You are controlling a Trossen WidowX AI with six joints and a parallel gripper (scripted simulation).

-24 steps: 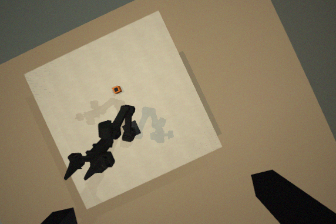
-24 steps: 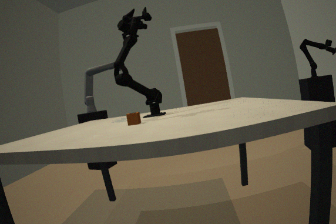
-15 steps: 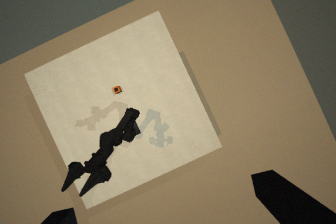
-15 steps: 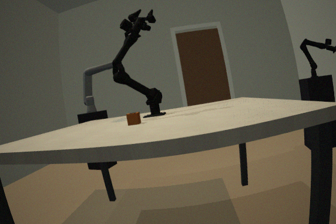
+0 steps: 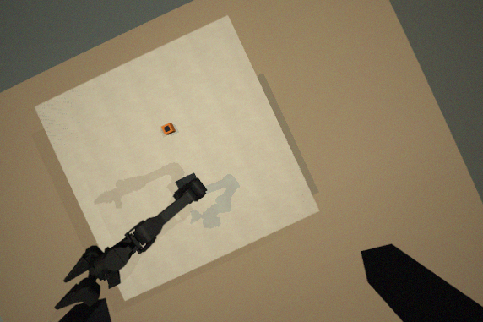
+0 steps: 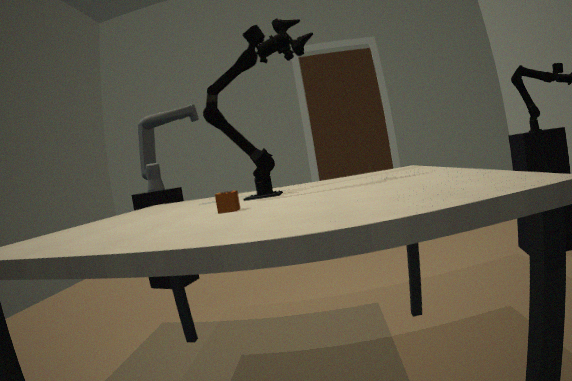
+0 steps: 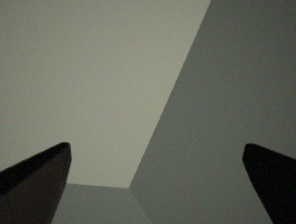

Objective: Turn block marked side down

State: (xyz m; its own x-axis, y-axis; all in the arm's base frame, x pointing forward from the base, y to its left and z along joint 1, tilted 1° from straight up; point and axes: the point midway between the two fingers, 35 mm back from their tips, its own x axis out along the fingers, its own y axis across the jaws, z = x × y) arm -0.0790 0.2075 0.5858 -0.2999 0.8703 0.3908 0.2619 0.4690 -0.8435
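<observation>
Right now the block is 57 cm below my gripper tip, 47 cm ahead of it and 20 cm to the right of it.
</observation>
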